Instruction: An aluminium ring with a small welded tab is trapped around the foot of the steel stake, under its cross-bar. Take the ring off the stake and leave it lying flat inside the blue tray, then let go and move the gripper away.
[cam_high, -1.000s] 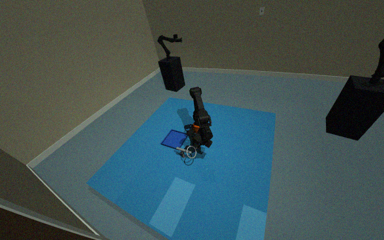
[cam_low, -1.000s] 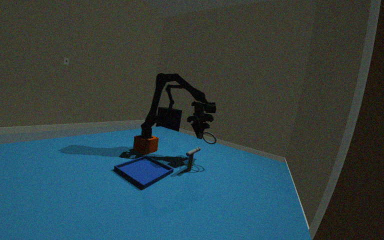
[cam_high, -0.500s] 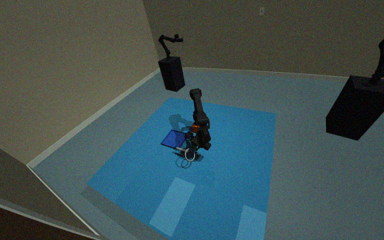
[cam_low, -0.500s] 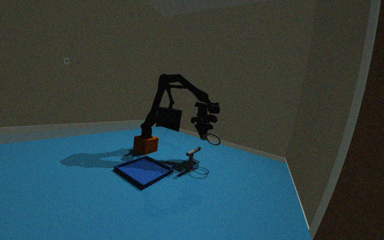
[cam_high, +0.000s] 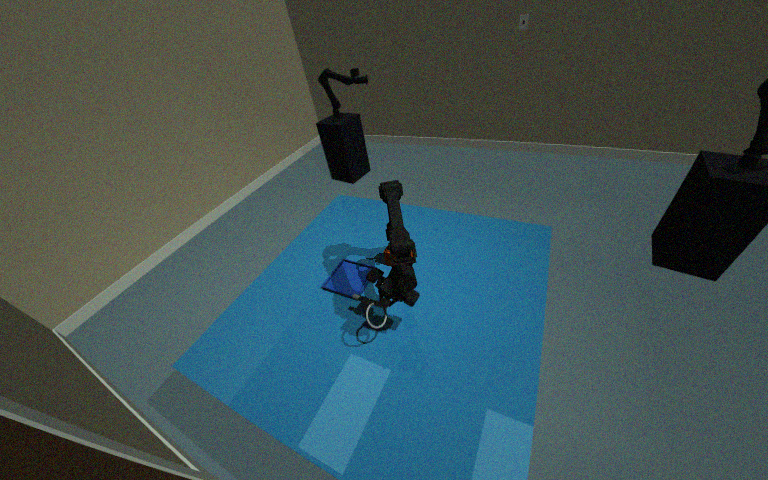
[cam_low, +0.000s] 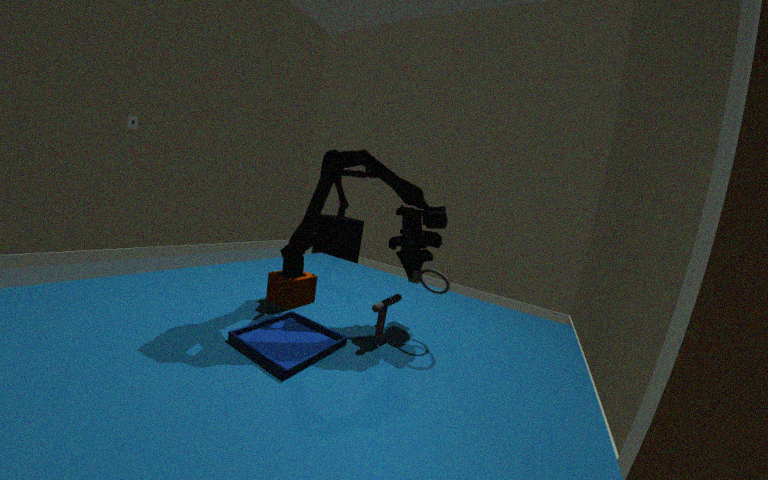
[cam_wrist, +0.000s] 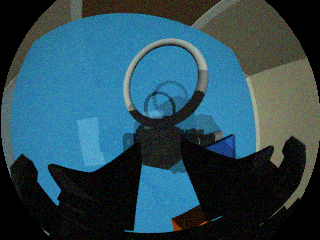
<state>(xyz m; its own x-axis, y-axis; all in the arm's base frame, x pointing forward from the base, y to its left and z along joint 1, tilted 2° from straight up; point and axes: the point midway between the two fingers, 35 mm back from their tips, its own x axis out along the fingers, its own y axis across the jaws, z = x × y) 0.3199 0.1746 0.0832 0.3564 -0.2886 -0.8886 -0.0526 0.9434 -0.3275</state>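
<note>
The aluminium ring is 50 mm ahead of my gripper tip, 10 mm to the left of it and 10 mm above it. From my gripper tip the other things lie so: blue tray: 120 mm behind, 310 mm to the right, 150 mm below.
</note>
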